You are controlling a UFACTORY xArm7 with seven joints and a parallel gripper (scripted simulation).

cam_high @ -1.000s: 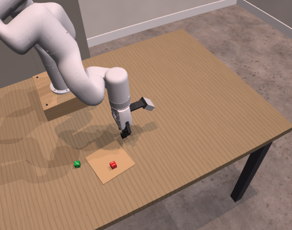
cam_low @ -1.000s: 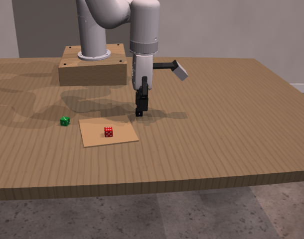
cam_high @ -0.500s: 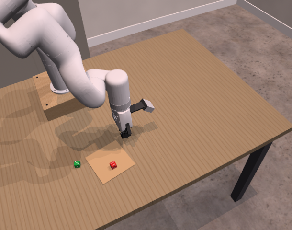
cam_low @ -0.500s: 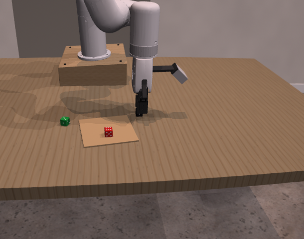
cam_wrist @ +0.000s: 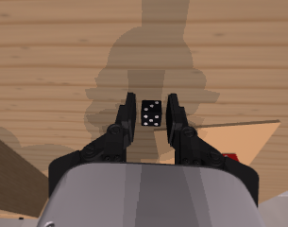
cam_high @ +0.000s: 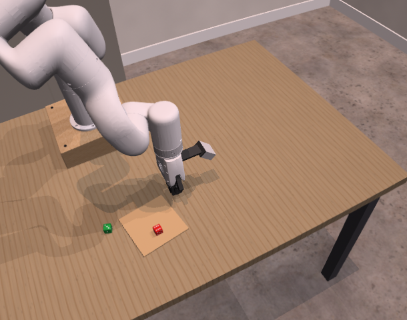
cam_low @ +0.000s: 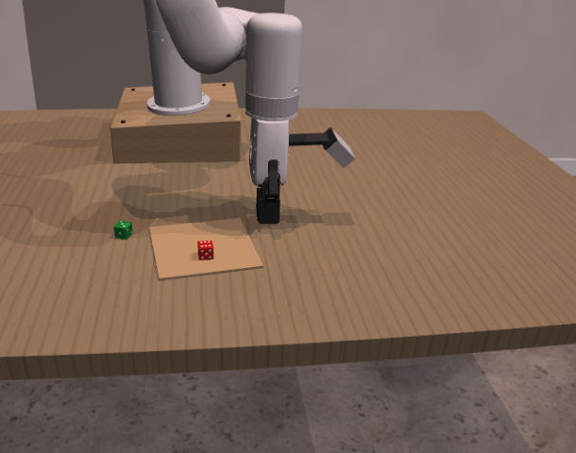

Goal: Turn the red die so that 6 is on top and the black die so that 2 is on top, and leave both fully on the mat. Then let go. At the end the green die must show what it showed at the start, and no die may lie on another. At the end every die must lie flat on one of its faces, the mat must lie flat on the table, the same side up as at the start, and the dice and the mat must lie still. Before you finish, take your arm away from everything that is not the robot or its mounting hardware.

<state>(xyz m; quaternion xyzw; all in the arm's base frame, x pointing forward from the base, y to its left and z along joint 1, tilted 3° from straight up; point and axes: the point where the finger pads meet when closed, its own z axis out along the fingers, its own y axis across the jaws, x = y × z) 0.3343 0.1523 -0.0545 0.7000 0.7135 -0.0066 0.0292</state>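
My gripper is now 10 mm to the left of the black die and 10 mm above it. Round my hand: red die 120 mm ahead, 90 mm to the right, 10 mm below; then tan mat 90 mm ahead, 100 mm to the right, 20 mm below; then green die 50 mm ahead, 220 mm to the right, 10 mm below.
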